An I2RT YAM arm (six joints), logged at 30 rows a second.
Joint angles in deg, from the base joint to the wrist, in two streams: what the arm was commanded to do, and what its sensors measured. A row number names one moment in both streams.
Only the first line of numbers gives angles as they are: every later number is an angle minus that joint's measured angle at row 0.
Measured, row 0:
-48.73, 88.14, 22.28, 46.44, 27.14, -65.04
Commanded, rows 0 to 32:
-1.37, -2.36, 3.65, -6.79, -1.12, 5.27
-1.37, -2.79, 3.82, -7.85, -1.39, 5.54
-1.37, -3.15, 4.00, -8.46, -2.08, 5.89
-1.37, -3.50, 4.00, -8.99, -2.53, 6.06
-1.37, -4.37, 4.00, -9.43, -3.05, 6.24
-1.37, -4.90, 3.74, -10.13, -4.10, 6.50
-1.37, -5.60, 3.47, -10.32, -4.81, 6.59
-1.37, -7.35, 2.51, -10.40, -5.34, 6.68
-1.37, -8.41, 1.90, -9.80, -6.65, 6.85
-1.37, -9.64, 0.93, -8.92, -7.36, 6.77
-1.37, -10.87, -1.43, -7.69, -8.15, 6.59
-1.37, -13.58, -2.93, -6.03, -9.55, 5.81
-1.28, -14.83, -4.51, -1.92, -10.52, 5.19
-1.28, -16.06, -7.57, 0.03, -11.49, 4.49
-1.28, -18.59, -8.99, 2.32, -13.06, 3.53
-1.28, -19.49, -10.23, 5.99, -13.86, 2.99
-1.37, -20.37, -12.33, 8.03, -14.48, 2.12
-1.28, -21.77, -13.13, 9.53, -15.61, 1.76
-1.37, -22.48, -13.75, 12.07, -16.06, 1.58
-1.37, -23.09, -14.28, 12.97, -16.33, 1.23
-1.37, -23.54, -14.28, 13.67, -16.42, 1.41
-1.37, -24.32, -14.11, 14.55, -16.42, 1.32
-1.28, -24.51, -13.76, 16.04, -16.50, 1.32
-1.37, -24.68, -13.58, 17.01, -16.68, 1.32
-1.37, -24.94, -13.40, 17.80, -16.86, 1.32
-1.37, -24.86, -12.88, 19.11, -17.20, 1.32
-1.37, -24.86, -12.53, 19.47, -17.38, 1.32
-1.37, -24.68, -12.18, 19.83, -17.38, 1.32
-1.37, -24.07, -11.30, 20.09, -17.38, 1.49
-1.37, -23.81, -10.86, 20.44, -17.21, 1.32
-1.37, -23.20, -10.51, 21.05, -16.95, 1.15
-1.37, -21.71, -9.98, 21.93, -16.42, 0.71
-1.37, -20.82, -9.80, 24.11, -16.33, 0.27
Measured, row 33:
-1.18, -23.56, -12.67, 15.32, -15.09, 1.82
